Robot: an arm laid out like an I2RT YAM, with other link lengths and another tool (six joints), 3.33 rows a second.
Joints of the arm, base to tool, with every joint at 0 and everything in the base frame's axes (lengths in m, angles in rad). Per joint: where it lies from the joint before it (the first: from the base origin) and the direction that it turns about. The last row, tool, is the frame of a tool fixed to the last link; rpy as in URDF.
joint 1: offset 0 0 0.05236 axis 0 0 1
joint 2: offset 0.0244 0.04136 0.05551 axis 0 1 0
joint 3: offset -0.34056 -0.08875 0 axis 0 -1 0
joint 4: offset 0.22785 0.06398 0.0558 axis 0 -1 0
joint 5: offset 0.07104 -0.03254 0.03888 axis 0 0 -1
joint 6: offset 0.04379 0 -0.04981 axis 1 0 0
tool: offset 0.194 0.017 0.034 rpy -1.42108 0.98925 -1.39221
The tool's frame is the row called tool.
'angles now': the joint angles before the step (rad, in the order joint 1, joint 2, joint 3, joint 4, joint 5, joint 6). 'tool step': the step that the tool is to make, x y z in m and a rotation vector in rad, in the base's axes. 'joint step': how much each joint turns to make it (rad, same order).
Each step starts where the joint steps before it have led.
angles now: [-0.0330, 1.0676, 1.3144, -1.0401, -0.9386, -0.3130]
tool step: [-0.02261, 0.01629, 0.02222, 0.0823, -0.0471, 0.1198]
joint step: [0.0000, 0.0004, 0.0000, 0.0026, -0.1438, -0.0496]
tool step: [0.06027, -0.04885, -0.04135, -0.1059, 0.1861, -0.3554]
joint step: [0.0001, -0.0004, 0.0000, 0.0360, 0.3350, 0.2744]
